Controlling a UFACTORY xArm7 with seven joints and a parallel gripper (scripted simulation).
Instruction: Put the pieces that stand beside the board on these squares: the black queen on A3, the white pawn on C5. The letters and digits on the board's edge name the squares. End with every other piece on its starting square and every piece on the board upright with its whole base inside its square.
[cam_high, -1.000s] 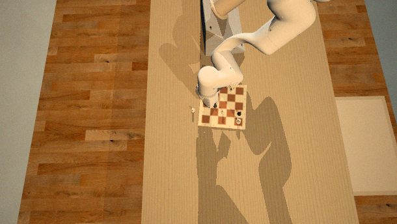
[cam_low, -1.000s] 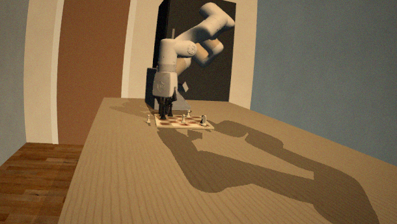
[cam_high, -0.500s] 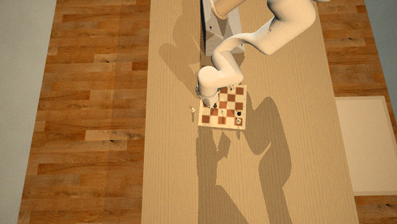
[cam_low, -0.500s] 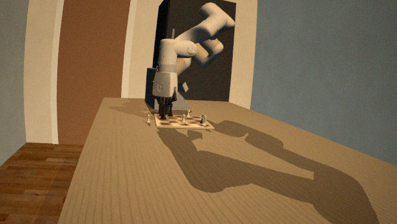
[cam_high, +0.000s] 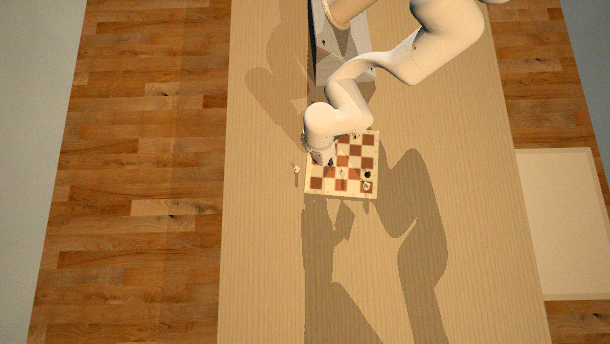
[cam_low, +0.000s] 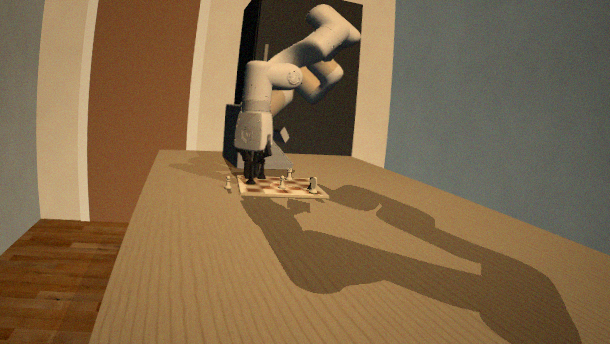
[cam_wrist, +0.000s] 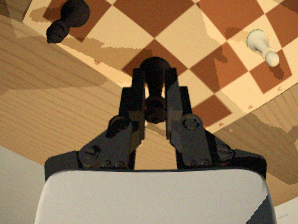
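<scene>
The chessboard is 80 mm to the left of my hand and 40 mm below it. Round my hand: black pawn: 150 mm to the left, 40 mm ahead, 30 mm below.
</scene>
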